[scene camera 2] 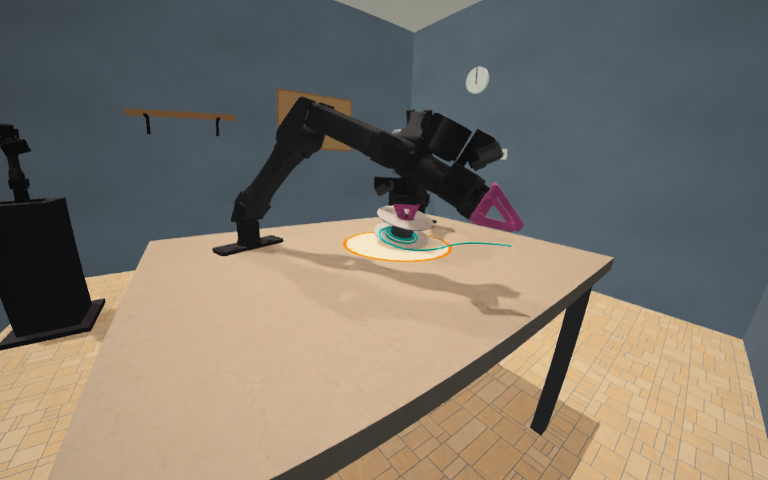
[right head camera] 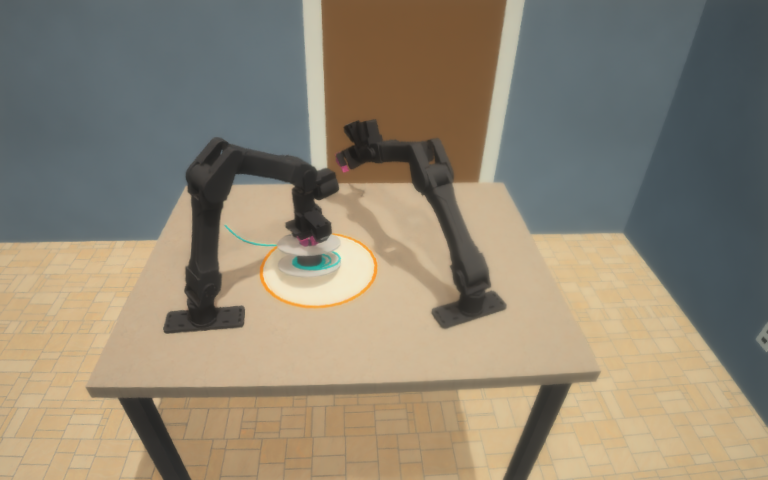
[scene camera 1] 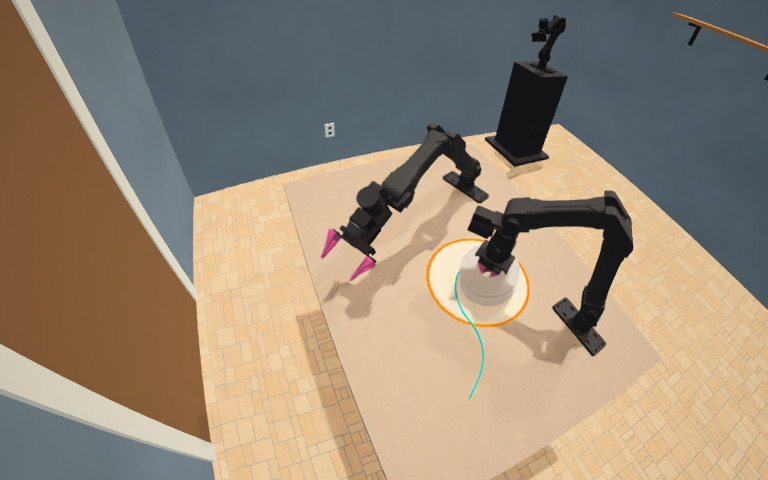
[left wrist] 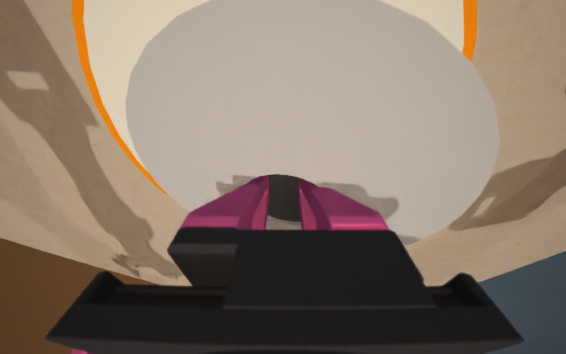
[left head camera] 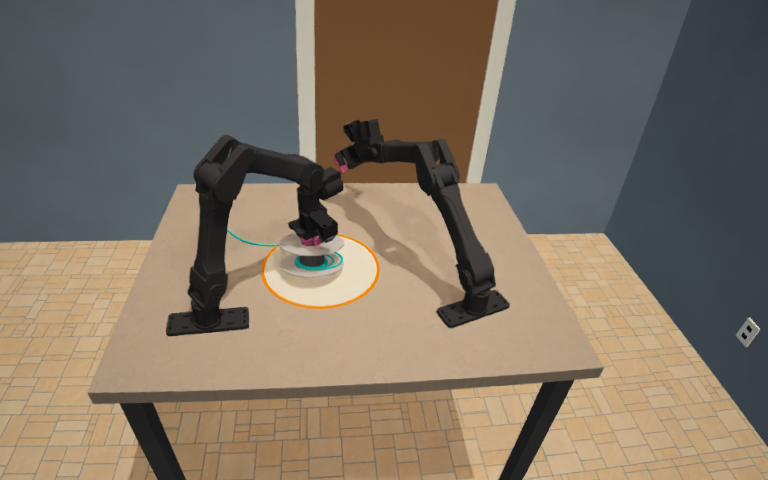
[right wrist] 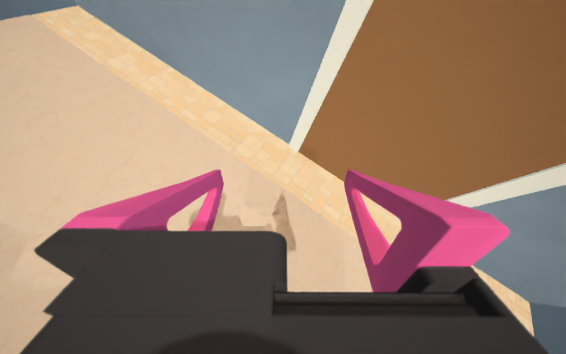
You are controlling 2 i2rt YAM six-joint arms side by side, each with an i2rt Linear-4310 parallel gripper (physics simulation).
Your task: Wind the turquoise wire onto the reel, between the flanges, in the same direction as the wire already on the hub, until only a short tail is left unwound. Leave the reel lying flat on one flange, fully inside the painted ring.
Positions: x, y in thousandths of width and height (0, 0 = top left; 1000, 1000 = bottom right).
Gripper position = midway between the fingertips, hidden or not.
In view: my left gripper (scene camera 1: 632, 574), my right gripper (scene camera 2: 674, 476) and a reel (scene camera 1: 635, 607).
The reel is seen too in scene camera 2 (scene camera 2: 523, 476), in the left wrist view (left wrist: 678, 309) and in the left head camera view (left head camera: 407, 534). My left gripper shows as well in scene camera 2 (scene camera 2: 528, 474) and in the left wrist view (left wrist: 501, 501). My right gripper shows as well in scene camera 1 (scene camera 1: 437, 561) and in the right wrist view (right wrist: 501, 499). The right wrist view misses the reel: it is out of frame.
